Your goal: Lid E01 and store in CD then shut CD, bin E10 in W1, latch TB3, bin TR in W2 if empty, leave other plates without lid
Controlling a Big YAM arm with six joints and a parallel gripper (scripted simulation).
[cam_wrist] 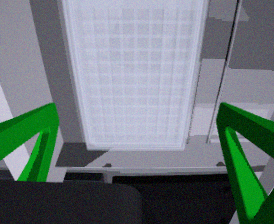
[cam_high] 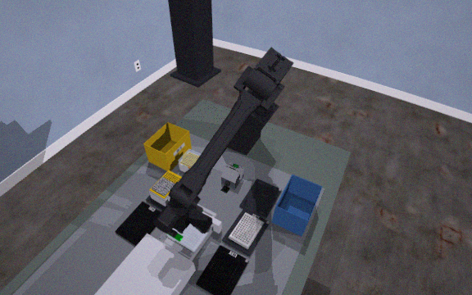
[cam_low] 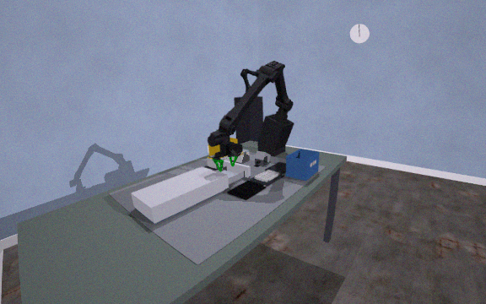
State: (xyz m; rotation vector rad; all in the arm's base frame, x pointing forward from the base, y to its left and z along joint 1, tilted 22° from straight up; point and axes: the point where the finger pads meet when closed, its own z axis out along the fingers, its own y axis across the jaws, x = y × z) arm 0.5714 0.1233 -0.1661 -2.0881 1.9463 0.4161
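My gripper is now 40 mm above the plate lid. The rest, counted from my hand: white cooler CD 170 mm ahead, 40 mm below, 10 mm to the left; then cooler drawer 50 mm below, 30 mm ahead; then clear plate 50 mm below.
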